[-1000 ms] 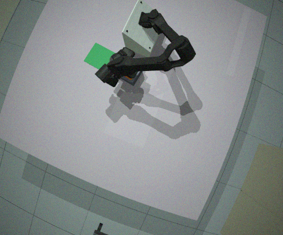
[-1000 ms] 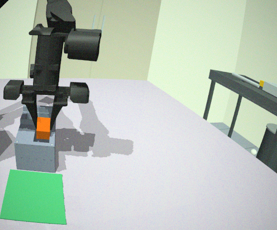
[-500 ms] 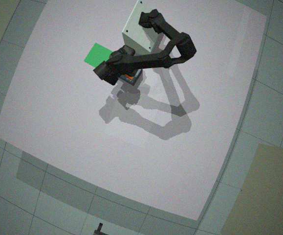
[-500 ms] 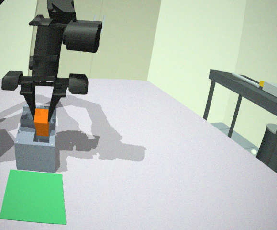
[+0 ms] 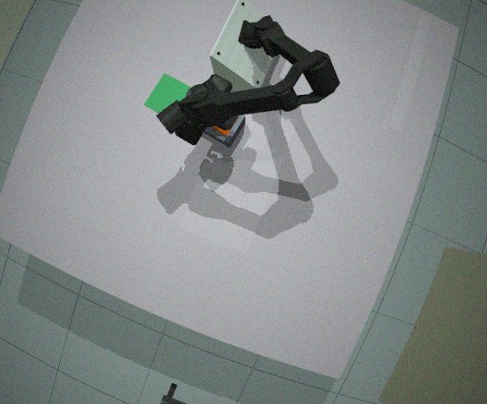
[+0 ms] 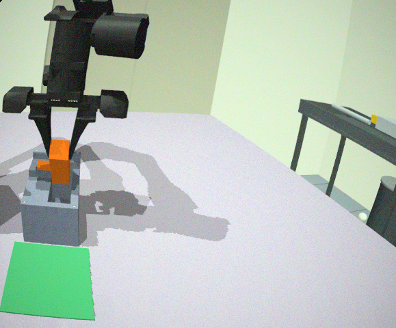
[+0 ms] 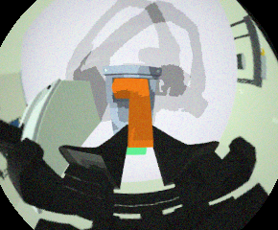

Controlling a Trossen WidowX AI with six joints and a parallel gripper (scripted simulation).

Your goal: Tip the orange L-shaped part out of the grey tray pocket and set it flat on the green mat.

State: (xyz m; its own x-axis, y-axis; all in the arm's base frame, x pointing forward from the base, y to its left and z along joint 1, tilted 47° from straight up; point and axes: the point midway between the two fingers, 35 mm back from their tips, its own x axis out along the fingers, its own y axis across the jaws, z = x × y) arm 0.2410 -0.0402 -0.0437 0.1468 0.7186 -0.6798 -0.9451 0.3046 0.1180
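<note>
The green mat lies 5 cm behind my gripper tip, 13 cm to the right of it and 13 cm below it. The rest, counted from my gripper tip: orange L-shaped part 4 cm to the left, 3 cm below.
</note>
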